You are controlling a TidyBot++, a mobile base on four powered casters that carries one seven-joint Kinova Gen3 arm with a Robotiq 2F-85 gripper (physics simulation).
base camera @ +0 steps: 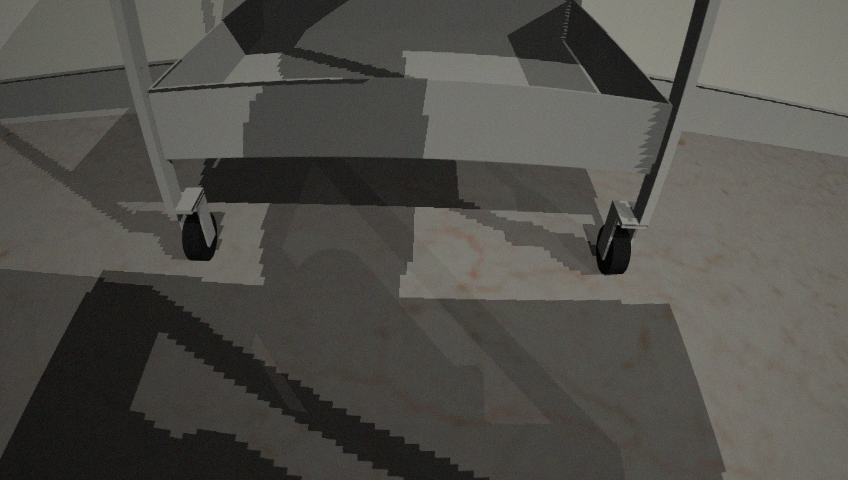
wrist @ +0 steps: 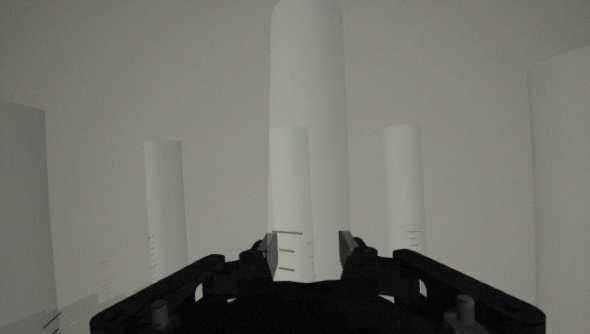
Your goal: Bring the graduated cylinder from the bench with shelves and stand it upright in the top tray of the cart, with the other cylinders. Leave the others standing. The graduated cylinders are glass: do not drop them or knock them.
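Places are measured from the arm's base along level axes (x left, y back, z up), in millimetres.
Pixels of known places: gripper, between the fingertips: (wrist: 308,245).
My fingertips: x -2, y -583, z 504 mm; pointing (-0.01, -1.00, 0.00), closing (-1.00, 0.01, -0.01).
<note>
Ahead of a thing's pixels: the offset from my fingertips to its top centre. "*": to the spot under its first point. Level surfaces: height alone.
My gripper (wrist: 308,245) is shut on a clear glass graduated cylinder @[* dx -6, dy +51, dz +105 mm] (wrist: 310,65), which stands upright between the fingers in the wrist view, with dark marks low on its side. A narrower cylinder (wrist: 290,180) shows behind or through it. Other upright cylinders show in the wrist view: a narrow one @[dx +182, dy -125, dz +97 mm] (wrist: 166,195) to the left, a narrow one @[dx -120, dy -124, dz +97 mm] (wrist: 403,185) to the right, a wide one @[* dx +148, dy +55, dz +46 mm] (wrist: 24,200) at the left edge and a wide one @[* dx -110, dy +65, dz +40 mm] (wrist: 562,190) at the right edge. The held cylinder's base is hidden by the gripper. The cart (base camera: 505,127) stands ahead in the base view; its top tray does not show there.
In the base view the cart's lower tray spans between a left post (base camera: 138,89) and a right post (base camera: 678,113). Its left caster @[* dx +218, dy +140, dz -860 mm] (base camera: 199,237) and right caster @[* dx -183, dy +128, dz -862 mm] (base camera: 612,252) stand on the marble floor @[dz -900 mm] (base camera: 761,267). Pale walls stand behind. Broad shadows cross the floor.
</note>
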